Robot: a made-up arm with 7 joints.
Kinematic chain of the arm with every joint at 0, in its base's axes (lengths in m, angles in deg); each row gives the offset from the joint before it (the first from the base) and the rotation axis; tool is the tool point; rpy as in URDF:
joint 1: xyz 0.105 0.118 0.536 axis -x
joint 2: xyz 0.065 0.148 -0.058 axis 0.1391 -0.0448 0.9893
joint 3: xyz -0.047 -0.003 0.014 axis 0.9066 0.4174 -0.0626
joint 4: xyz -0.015 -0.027 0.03 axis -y
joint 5: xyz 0.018 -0.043 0 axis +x
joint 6: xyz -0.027 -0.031 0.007 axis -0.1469 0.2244 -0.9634
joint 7: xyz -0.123 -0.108 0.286 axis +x
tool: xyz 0.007 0.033 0 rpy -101.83 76 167.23
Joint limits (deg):
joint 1: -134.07..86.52
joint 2: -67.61..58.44
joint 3: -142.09..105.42
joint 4: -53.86..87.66
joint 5: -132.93..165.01
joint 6: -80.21..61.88
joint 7: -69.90..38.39
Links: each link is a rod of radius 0.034 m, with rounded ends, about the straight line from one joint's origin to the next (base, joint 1, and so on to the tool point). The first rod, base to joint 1, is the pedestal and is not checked.
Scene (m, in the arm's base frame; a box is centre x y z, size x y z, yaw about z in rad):
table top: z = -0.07
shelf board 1: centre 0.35 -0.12 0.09 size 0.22 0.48 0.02 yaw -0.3
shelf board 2: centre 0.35 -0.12 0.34 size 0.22 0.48 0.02 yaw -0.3
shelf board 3: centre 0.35 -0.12 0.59 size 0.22 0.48 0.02 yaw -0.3
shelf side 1: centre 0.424 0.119 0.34 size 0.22 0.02 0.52 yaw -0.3
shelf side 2: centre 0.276 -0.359 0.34 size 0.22 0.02 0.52 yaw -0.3
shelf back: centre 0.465 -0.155 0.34 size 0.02 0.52 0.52 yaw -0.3
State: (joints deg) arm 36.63 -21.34 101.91 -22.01 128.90 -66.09 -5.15
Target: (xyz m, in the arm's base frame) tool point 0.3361 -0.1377 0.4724
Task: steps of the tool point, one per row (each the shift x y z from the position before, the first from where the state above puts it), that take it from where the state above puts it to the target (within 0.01 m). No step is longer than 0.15 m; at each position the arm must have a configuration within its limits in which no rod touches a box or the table.
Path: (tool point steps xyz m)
1: 0.0757 -0.0227 -0.0983
2: 0.0746 -0.0670 -0.0696
3: 0.0570 -0.0999 -0.0314
4: 0.0269 -0.1150 0.0107
5: -0.0084 -0.1096 0.0505
6: -0.0408 -0.0846 0.0827
7: 0.0189 -0.0354 0.0762
8: 0.0042 -0.0161 0.0916
9: -0.0070 0.0118 0.0963
10: 0.0468 -0.0244 -0.0117
11: 0.0514 -0.0209 -0.0017
12: 0.0529 -0.0134 0.0054
13: 0.0508 -0.0038 0.0080

